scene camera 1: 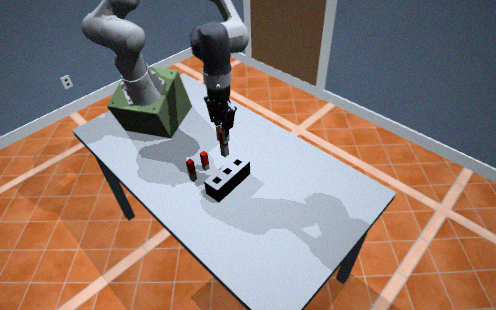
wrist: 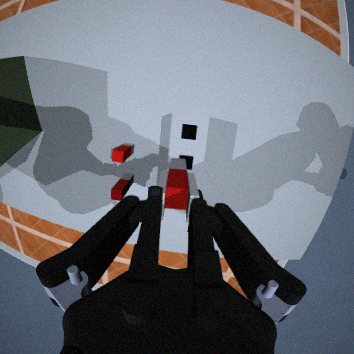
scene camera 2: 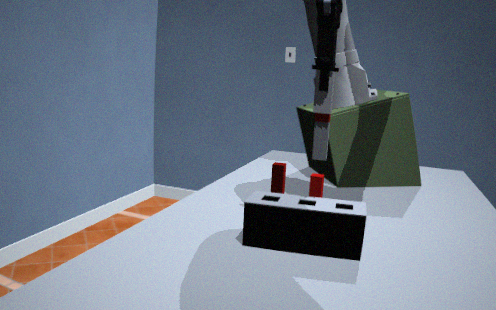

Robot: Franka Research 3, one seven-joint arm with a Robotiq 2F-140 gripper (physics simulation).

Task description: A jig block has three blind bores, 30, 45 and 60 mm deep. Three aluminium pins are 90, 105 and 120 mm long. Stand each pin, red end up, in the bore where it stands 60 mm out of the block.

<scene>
The gripper shows in scene camera 1, in the wrist view point(176, 181) and in scene camera 2. A jig block shows in scene camera 1, in the wrist view point(188, 131) and in scene camera 2. One and the same spot on the jig block: point(scene camera 2: 325, 227) is point(scene camera 1: 240, 174). The same spot on the gripper: point(scene camera 2: 325, 65) is point(scene camera 1: 230, 128).
</scene>
